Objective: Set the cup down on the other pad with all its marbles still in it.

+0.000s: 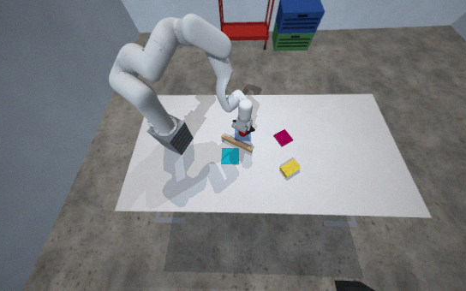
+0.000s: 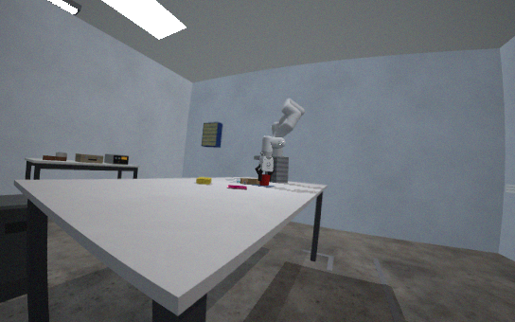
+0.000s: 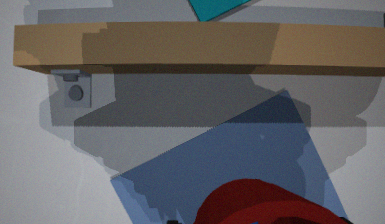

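My gripper is now 18 cm to the left of the teal pad, 9 cm past it and 5 cm above it. Round my hand: red cup (2 cm below); wooden rail (9 cm to the right, 4 cm below, 4 cm behind).
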